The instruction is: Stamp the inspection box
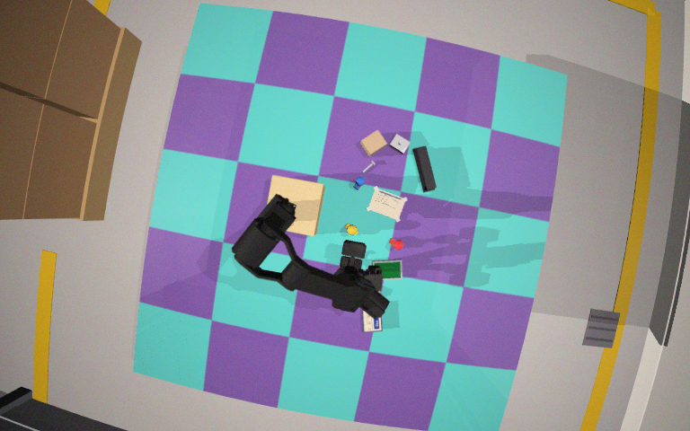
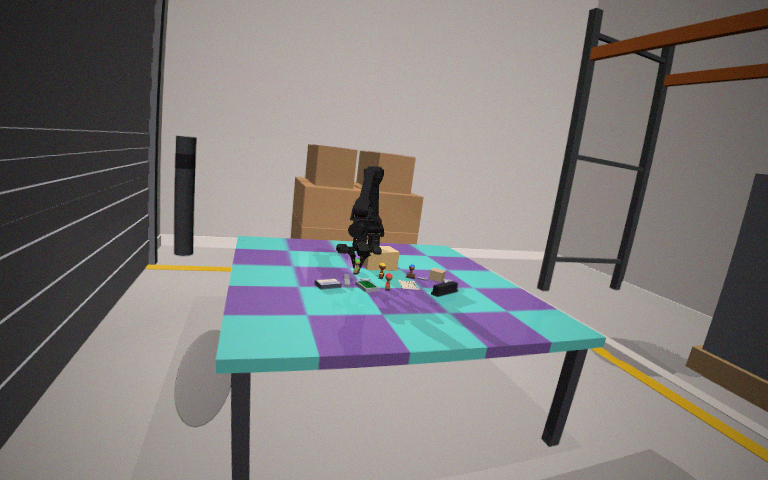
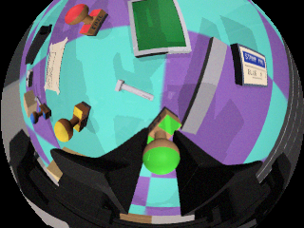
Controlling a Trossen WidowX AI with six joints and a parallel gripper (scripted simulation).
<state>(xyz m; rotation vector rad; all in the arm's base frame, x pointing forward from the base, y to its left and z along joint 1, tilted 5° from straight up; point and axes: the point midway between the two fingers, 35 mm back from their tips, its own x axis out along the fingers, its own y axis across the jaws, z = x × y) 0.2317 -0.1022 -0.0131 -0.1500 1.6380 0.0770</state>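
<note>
Now: gripper tip 120 mm short of the green ink pad, 40 mm above it and 30 mm to the right of it. From my gripper tip the other things lie so: yellow stamp (120 mm to the left, 30 mm behind, 20 mm below); then green-knobbed stamp (right at my gripper tip); then grey strip (60 mm ahead, 40 mm to the right, 40 mm below).
</note>
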